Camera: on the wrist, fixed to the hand. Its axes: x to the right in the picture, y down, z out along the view.
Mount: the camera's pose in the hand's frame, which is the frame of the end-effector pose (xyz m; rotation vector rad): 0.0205 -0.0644 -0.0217 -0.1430 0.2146 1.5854
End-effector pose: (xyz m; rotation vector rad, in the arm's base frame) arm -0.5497 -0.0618 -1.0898 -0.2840 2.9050 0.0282
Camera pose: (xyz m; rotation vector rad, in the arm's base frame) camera -0.5616 -0.1297 -1.0730 -1.9326 -2.3589 -0.4302
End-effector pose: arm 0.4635 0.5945 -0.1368 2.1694 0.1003 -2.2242
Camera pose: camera 0.4802 0.6607 -0.1563 1.3552 -1.0030 -0.9800
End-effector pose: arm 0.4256 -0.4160 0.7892 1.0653 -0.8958 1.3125
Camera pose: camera 0.4898 -0.3864 0.7962 -0.1402 -1.7154 2.4639
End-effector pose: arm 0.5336 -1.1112 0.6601 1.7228 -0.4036 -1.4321
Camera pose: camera 0.5430 -1.0786 0.5977 0.8522 -1.1399 -0.0941
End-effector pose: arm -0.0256 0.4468 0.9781 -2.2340 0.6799 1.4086
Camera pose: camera 0.0360 0.4818 0.9736 1.1872 -1.9364 -1.1619
